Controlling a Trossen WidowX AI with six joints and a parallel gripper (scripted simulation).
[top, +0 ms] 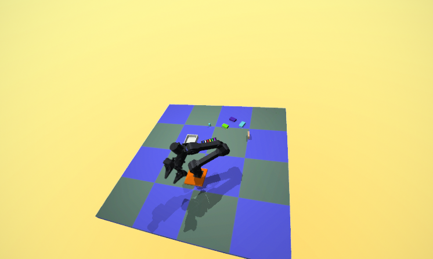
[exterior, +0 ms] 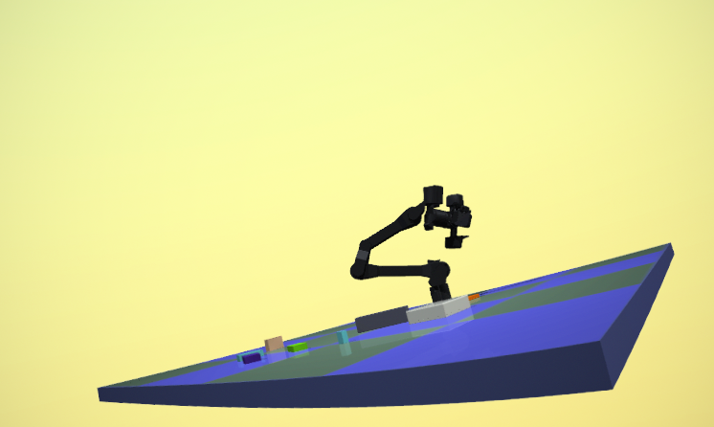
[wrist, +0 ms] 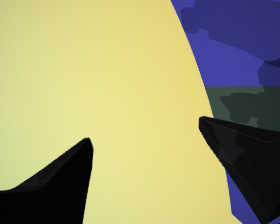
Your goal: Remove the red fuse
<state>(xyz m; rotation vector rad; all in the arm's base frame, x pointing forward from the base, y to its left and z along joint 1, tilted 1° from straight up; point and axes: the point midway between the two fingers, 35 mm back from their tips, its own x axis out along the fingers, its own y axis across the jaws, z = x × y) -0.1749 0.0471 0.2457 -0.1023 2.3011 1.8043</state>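
The red fuse is 51 cm ahead of my gripper tip, 22 cm below it and 2 cm to the right of it. The rest, counted from my gripper tip: white tray 50 cm ahead, 25 cm below, 15 cm to the left; then white fuse 50 cm ahead, 22 cm below; then yellow fuse 52 cm ahead, 22 cm below, 4 cm to the right.
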